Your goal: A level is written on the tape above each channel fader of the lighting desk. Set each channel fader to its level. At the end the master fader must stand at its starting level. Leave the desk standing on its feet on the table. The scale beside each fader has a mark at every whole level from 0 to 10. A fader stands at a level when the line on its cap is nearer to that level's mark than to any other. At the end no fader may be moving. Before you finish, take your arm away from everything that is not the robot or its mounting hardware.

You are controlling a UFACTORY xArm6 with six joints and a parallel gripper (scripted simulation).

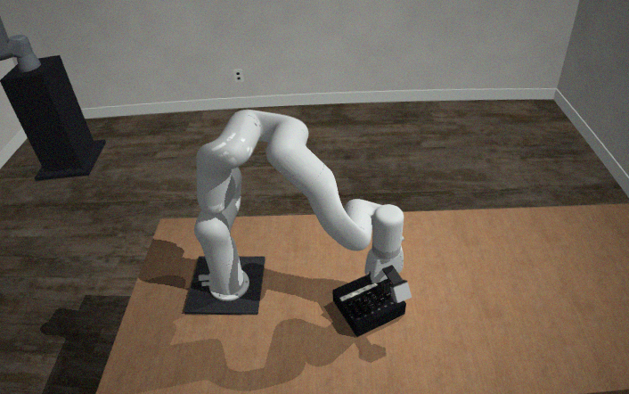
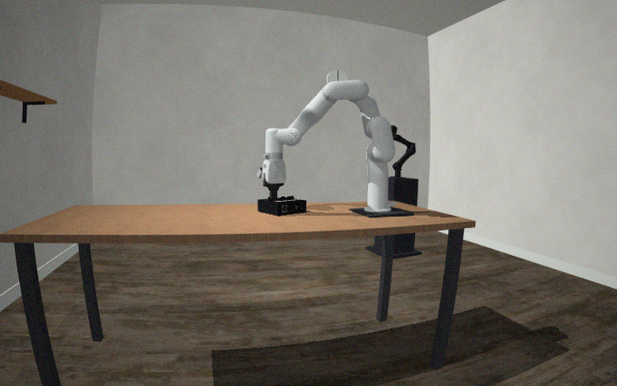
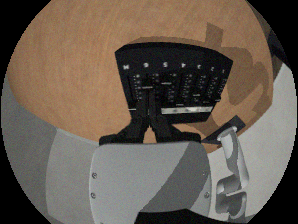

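Now: the fader 20 mm to the left of my hand, 20 mm ahead of it and 10 mm below it.
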